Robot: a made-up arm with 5 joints.
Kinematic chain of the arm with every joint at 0, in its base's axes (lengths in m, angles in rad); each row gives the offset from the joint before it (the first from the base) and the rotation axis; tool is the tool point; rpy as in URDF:
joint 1: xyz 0 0 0.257 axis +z
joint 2: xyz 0 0 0 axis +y
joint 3: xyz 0.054 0 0.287 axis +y
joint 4: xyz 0.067 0 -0.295 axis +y
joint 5: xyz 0.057 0 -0.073 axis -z
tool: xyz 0 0 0 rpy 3.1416 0 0
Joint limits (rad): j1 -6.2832..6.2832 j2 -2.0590..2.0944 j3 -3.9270..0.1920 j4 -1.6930..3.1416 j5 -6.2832..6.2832
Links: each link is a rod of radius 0.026 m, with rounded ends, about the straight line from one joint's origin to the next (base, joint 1, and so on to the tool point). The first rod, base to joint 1, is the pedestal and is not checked.
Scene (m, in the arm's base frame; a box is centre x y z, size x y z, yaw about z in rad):
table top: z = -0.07
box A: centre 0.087 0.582 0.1 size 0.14 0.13 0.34 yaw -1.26
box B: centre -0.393 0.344 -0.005 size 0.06 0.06 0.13 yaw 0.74
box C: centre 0.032 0.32 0 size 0.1 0.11 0.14 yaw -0.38
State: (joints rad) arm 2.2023 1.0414 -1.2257 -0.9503 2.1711
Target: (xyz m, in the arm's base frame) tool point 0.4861 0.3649 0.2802
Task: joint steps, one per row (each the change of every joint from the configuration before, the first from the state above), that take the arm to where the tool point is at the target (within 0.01 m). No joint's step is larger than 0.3 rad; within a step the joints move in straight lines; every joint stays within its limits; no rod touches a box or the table.
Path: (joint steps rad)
1: -0.1630 -0.1167 0.1358 -0.0581 0.2893
2: -0.1630 -0.1167 0.1358 -0.0580 0.2892
3: -0.1630 -0.1166 0.1359 -0.0581 0.2893
4: -0.1630 -0.1167 0.1358 -0.0581 0.2892
5: -0.1631 -0.1167 0.1358 -0.0580 0.2893
6: -0.1277 0.1268 -0.1745 0.0322 -0.2956
7: -0.1277 0.1268 -0.1746 0.0323 -0.2956
8: -0.1278 0.1269 -0.1745 0.0322 -0.2956
9: -0.1277 0.1268 -0.1746 0.0322 -0.2956
10: -0.1162 0.0056 -0.2864 0.2112 -0.1319
11: -0.1162 0.0057 -0.2864 0.2111 -0.1320

